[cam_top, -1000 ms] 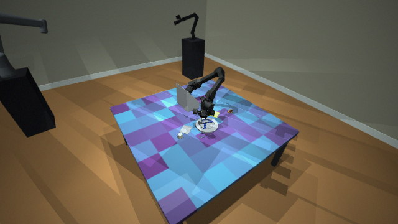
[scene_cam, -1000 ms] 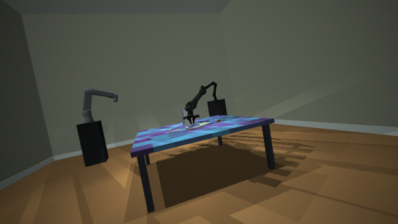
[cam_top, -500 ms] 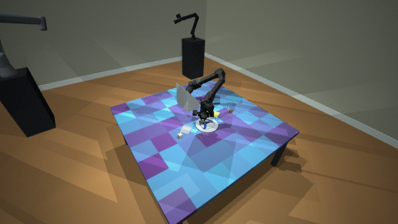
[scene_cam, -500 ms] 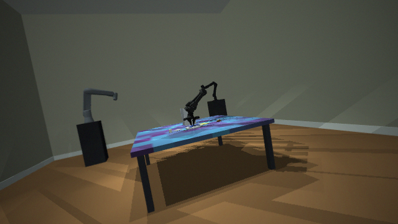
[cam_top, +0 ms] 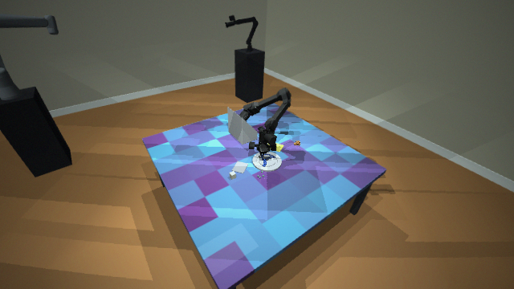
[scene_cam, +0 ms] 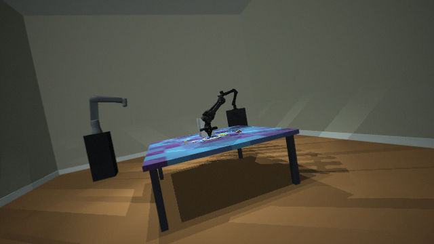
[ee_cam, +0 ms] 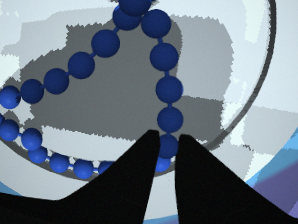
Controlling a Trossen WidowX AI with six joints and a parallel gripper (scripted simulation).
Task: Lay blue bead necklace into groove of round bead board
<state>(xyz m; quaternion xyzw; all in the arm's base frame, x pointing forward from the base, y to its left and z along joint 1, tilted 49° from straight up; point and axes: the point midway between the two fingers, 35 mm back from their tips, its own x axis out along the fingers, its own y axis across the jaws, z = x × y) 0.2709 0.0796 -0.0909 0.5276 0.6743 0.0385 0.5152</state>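
The round white bead board is 50 mm ahead of my gripper tip and 10 mm below it. Round my gripper tip: cream cube 270 mm to the right, 40 mm ahead; yellow patch 160 mm to the left, 40 mm behind, 10 mm below; flat grey square 180 mm to the right, 10 mm below, 10 mm behind.
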